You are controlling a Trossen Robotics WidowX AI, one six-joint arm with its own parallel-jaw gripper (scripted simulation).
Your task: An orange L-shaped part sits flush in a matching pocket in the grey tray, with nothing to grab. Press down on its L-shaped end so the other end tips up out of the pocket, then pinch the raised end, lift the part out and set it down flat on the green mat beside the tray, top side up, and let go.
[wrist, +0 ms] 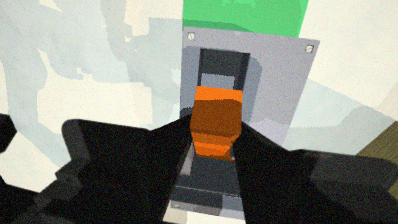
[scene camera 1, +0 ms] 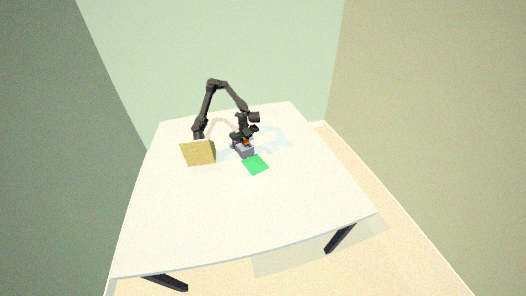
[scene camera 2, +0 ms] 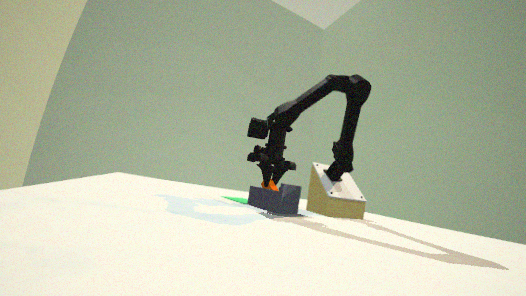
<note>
The pictures show: my gripper and an orange L-shaped part.
My gripper shows as well in the wrist view.
</note>
